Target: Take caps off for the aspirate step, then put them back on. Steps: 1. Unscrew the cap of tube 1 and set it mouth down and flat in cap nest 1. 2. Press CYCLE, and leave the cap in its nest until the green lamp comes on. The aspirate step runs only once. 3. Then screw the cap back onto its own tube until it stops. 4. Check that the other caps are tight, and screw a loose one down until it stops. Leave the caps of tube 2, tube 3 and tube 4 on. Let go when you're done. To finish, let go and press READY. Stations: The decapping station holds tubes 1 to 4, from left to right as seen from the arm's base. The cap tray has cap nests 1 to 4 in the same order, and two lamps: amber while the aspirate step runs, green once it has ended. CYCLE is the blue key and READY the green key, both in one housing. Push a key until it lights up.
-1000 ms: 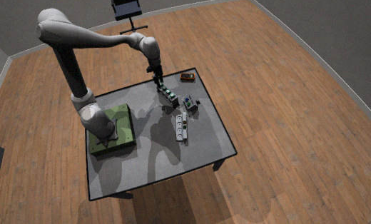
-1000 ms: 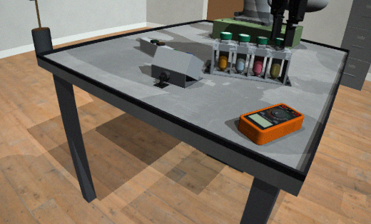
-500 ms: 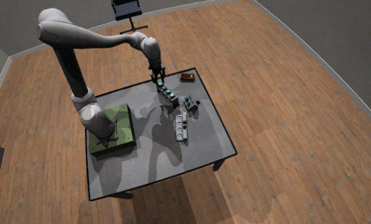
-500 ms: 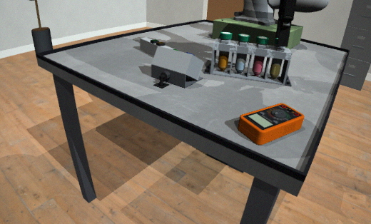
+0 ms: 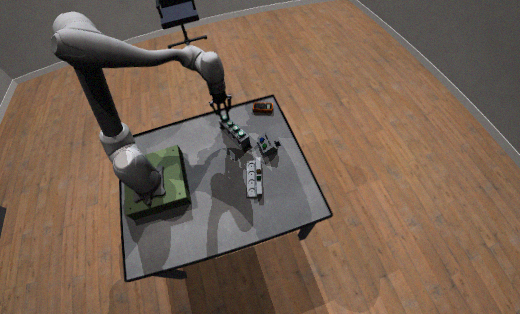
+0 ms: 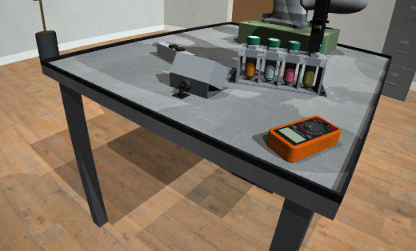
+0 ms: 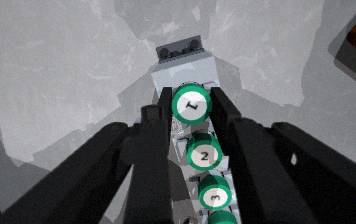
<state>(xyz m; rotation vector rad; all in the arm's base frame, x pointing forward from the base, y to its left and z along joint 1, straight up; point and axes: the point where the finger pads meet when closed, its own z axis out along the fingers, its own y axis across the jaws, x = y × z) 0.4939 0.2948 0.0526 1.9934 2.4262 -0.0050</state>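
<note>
Now: hand 180 mm to the left of the blue key, 180 mm short of it and 80 mm above it. From my hand the other things lie so: grey key housing (200 mm to the right, 200 mm ahead, 90 mm below); table edge (390 mm ahead, 250 mm to the right, 140 mm below); green key (230 mm to the right, 180 mm ahead, 80 mm below).
</note>
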